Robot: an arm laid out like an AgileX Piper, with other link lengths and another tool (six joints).
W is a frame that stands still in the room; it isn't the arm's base.
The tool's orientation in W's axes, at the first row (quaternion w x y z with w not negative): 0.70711 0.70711 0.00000 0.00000
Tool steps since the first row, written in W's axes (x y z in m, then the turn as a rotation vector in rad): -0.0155 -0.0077 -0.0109 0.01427 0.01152 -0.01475; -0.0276 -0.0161 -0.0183 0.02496 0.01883 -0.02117; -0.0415 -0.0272 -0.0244 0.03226 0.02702 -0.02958; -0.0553 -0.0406 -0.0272 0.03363 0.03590 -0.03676; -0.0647 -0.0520 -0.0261 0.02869 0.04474 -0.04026; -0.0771 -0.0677 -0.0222 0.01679 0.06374 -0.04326
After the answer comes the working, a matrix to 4 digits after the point.
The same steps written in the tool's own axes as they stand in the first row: -0.0155 -0.0109 0.0077 0.01427 -0.01475 -0.01152; -0.0276 -0.0183 0.0161 0.02496 -0.02117 -0.01883; -0.0415 -0.0244 0.0272 0.03226 -0.02958 -0.02702; -0.0553 -0.0272 0.0406 0.03363 -0.03676 -0.03590; -0.0647 -0.0261 0.0520 0.02869 -0.04026 -0.04474; -0.0771 -0.0222 0.0677 0.01679 -0.04326 -0.06374
The tool's axes in the first row as the columns of a matrix, in W's axes (rounded; the answer above uses it unrounded):
1.0000 0.0000 0.0000
0.0000 0.0000 -1.0000
0.0000 1.0000 0.0000

